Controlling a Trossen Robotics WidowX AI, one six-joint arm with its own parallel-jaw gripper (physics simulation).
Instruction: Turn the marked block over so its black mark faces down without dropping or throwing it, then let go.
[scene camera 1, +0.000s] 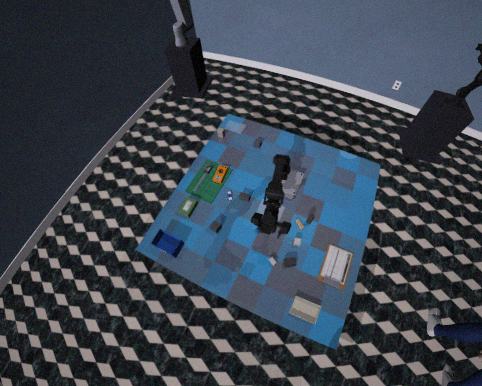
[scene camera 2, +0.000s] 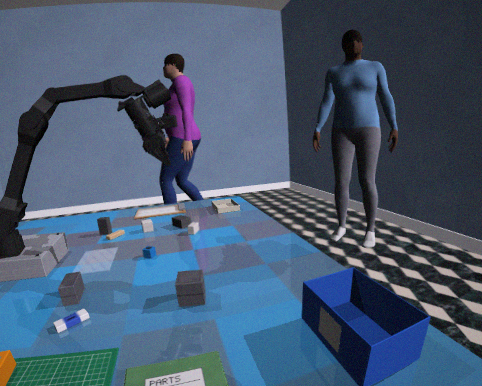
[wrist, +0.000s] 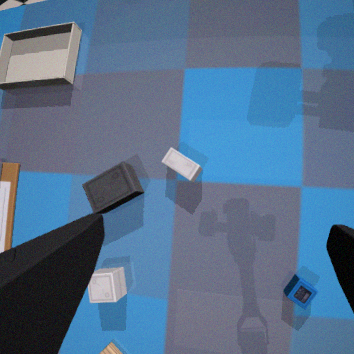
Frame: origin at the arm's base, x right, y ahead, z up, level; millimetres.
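Where they show: gripper, fingertip midpoint: (scene camera 1: 269, 235) (scene camera 2: 168, 161) (wrist: 216, 231); arm's base, origin of the base link: (scene camera 1: 282, 175) (scene camera 2: 10, 252).
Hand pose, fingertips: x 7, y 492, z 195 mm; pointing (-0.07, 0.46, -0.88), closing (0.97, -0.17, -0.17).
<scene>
Each offset is from my fingertips to the top centre of the thing.
The marked block, a small blue cube @[dx +73, dy -103, dz -229 mm] (scene camera 2: 149, 252) (wrist: 301, 291), rests on the blue and grey checked surface with a dark square mark on its upward face. It lies toward the lower right of the wrist view, just left of the right finger in the picture; I cannot make it out in scene camera 1, where the arm covers that area. My gripper (scene camera 1: 269, 227) (scene camera 2: 167, 161) (wrist: 216, 231) is open and empty. It hangs high above the surface, tilted downward, clear of the blue cube.
A dark block @[dx -150, dy +53, dz -223 mm] (scene camera 1: 290, 262) (wrist: 112, 186), a flat white block @[dx -51, dy +70, dz -226 mm] (scene camera 1: 273, 261) (wrist: 180, 163), a white cube @[dx -172, dy -75, dz -219 mm] (scene camera 1: 297, 242) (wrist: 102, 286) and a wooden piece @[dx -172, dy -197, dz -242 mm] (scene camera 1: 299, 223) (scene camera 2: 116, 234) lie nearby. A beige tray @[dx -279, dy +296, dz -231 mm] (wrist: 75, 52), a blue bin @[dx +585, dy +124, dz -181 mm] (scene camera 2: 400, 345) and two more dark blocks @[dx +332, dy -55, dz -204 mm] (scene camera 2: 190, 288) @[dx +208, dy -299, dz -211 mm] (scene camera 2: 71, 289) stand farther off.
</scene>
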